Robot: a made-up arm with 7 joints.
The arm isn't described. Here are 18 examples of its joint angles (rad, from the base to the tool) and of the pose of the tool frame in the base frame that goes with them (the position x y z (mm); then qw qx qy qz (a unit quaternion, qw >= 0)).
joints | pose
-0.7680 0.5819 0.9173 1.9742 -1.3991 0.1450 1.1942 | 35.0 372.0 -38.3 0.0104 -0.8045 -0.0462 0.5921
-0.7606 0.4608 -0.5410 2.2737 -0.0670 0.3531 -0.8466 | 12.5 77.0 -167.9 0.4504 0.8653 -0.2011 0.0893
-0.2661 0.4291 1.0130 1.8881 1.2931 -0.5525 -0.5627 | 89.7 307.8 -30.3 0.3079 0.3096 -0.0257 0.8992
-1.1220 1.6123 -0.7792 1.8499 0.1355 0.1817 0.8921 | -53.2 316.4 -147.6 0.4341 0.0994 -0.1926 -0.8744
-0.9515 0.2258 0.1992 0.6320 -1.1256 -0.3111 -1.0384 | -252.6 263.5 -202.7 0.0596 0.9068 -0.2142 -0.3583
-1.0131 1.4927 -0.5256 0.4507 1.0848 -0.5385 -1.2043 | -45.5 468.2 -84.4 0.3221 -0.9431 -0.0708 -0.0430
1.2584 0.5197 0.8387 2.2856 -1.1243 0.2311 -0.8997 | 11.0 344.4 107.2 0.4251 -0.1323 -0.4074 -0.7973
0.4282 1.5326 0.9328 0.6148 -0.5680 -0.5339 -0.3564 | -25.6 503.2 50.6 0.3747 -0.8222 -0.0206 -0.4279
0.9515 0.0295 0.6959 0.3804 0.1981 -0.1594 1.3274 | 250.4 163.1 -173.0 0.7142 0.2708 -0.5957 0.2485
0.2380 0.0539 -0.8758 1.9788 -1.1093 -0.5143 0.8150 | 178.4 26.9 -94.8 0.2041 -0.3565 0.9094 0.0656
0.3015 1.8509 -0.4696 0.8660 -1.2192 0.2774 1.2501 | 57.9 451.5 130.3 0.1045 -0.5866 -0.4342 0.6756
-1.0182 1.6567 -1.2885 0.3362 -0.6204 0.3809 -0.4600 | 27.2 491.2 41.3 0.4917 -0.0689 0.2726 0.8241
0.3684 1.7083 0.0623 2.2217 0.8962 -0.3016 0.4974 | 126.3 230.3 78.2 0.0593 0.5406 -0.8384 -0.0359
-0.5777 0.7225 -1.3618 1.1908 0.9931 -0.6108 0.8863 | -165.1 184.3 -227.0 0.8817 0.1562 -0.2681 -0.3554
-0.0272 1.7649 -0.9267 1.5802 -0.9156 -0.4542 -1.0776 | 116.1 421.9 -70.9 0.2182 -0.5730 0.7806 0.1211
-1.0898 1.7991 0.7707 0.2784 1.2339 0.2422 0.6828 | 113.9 451.8 38.9 0.4566 0.8854 0.0311 0.0814
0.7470 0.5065 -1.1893 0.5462 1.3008 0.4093 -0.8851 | 210.6 187.2 -197.2 0.3545 0.9070 0.2273 0.0070
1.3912 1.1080 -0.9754 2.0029 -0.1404 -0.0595 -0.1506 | 200.6 204.2 57.0 0.2467 -0.6166 0.6893 -0.2894
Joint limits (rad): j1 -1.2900..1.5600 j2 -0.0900..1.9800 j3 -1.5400..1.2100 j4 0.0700..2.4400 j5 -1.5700..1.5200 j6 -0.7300..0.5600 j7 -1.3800..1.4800
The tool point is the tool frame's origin. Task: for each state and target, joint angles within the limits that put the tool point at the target. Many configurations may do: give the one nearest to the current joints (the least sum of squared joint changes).
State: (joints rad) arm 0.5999 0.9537 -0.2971 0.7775 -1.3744 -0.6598 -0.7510
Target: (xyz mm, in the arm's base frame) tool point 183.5 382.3 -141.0
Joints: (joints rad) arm 0.4782 0.7349 -0.3541 0.9005 -1.3706 -0.5755 -0.6979
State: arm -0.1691 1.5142 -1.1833 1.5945 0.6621 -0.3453 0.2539
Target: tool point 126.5 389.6 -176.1
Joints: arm 0.5316 1.0341 -1.0921 0.8498 -0.1181 -0.7300 0.1213
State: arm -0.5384 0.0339 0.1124 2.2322 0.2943 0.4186 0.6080
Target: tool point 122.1 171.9 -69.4
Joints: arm -0.2080 0.1282 0.2037 2.3349 0.2936 0.4427 0.6218
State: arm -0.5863 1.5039 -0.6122 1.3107 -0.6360 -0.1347 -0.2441
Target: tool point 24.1 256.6 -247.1
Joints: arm -0.4169 0.9179 -0.7340 1.6199 -0.5973 -0.1413 -0.2780
